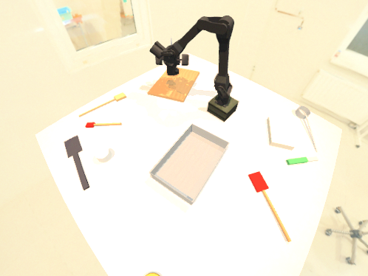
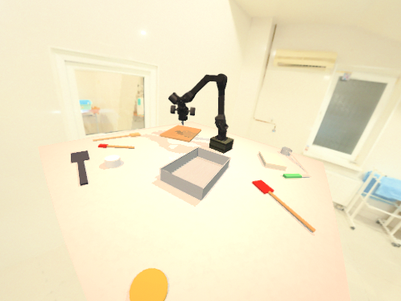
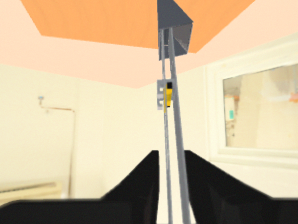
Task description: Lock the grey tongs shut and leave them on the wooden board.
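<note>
My gripper tip is now 10 mm short of the yellow piece, 10 mm to the right of it and 30 mm above it. From my gripper tip the other things lie so: wooden board: 10 mm to the left, 160 mm below; white block: 40 mm ahead, 720 mm to the left, 160 mm below; roasting tin: 450 mm ahead, 420 mm to the left, 140 mm below.
</note>
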